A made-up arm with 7 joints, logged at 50 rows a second.
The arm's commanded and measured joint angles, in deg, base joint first. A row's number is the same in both.
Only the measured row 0 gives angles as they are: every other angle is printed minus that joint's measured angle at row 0.
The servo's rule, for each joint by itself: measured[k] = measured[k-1] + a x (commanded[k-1-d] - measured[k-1]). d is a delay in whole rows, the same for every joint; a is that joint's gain. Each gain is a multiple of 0.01, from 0.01 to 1. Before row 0 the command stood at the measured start. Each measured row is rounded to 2 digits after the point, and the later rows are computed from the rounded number. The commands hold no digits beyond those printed.
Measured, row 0:
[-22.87 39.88 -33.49 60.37 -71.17 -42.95 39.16]
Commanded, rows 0 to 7:
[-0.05 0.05 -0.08 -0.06 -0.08 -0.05 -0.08]
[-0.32 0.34 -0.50 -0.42 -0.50 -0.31 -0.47]
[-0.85 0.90 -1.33 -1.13 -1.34 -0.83 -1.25]
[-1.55 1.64 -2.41 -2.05 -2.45 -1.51 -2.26]
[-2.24 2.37 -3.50 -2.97 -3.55 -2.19 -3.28]
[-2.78 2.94 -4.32 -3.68 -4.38 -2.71 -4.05]
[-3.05 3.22 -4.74 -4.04 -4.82 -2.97 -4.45]
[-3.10 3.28 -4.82 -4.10 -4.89 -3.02 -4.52]
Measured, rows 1 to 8:
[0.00 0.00 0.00 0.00 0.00 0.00 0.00]
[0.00 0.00 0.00 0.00 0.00 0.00 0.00]
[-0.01 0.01 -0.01 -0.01 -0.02 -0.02 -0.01]
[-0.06 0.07 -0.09 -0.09 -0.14 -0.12 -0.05]
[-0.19 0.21 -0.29 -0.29 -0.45 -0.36 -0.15]
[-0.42 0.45 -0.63 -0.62 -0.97 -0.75 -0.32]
[-0.73 0.78 -1.09 -1.07 -1.64 -1.24 -0.56]
[-1.08 1.15 -1.61 -1.57 -2.35 -1.74 -0.84]
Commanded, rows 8 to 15:
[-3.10 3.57 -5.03 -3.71 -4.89 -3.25 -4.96]
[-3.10 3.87 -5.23 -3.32 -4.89 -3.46 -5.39]
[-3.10 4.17 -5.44 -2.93 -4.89 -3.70 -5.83]
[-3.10 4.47 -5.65 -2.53 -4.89 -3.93 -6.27]
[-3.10 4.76 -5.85 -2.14 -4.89 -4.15 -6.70]
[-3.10 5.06 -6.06 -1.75 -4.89 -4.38 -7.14]
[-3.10 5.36 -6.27 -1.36 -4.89 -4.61 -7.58]
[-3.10 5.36 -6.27 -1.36 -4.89 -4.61 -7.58]
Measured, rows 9 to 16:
[-1.41 1.50 -2.11 -2.04 -2.99 -2.16 -1.13]
[-1.70 1.80 -2.54 -2.43 -3.48 -2.45 -1.40]
[-1.94 2.10 -2.94 -2.67 -3.85 -2.72 -1.68]
[-2.14 2.40 -3.31 -2.79 -4.12 -2.97 -1.98]
[-2.30 2.70 -3.65 -2.82 -4.32 -3.22 -2.29]
[-2.44 3.00 -3.97 -2.76 -4.47 -3.46 -2.61]
[-2.55 3.30 -4.27 -2.64 -4.58 -3.69 -2.94]
[-2.64 3.60 -4.56 -2.47 -4.66 -3.92 -3.28]

